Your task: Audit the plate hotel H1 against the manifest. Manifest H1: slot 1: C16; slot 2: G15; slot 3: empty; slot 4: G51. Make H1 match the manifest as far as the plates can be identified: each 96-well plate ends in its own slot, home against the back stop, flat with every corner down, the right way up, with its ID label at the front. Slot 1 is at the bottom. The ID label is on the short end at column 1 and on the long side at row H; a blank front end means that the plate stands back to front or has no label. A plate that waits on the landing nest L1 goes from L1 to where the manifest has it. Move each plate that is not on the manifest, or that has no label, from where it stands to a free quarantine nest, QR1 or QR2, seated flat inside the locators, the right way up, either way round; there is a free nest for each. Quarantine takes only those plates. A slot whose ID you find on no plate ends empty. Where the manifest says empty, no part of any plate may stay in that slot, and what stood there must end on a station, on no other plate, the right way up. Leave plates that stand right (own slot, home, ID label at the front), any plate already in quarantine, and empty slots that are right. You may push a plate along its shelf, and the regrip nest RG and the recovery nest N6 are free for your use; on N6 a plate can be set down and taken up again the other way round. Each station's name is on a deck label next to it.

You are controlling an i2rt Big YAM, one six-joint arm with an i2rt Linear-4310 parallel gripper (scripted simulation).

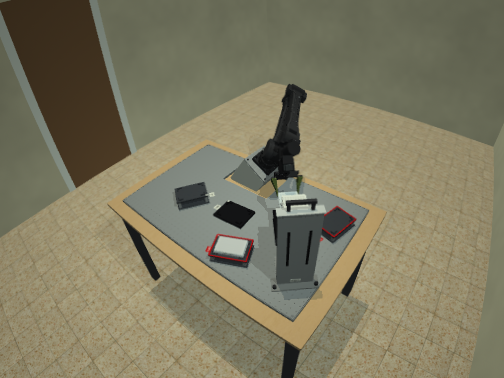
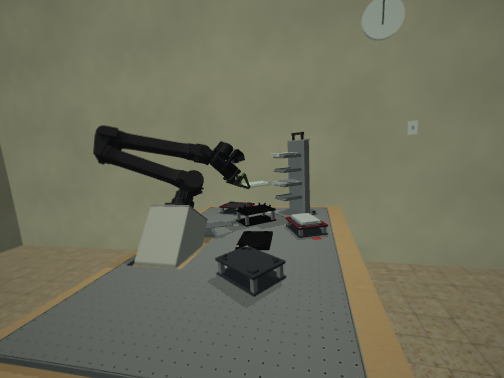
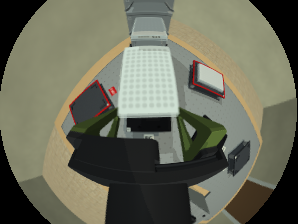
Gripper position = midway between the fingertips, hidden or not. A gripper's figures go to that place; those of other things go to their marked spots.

Labels:
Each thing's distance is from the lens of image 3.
my gripper (image 3: 148,110): 13 cm
red-rimmed nest (image 3: 86,106): 34 cm

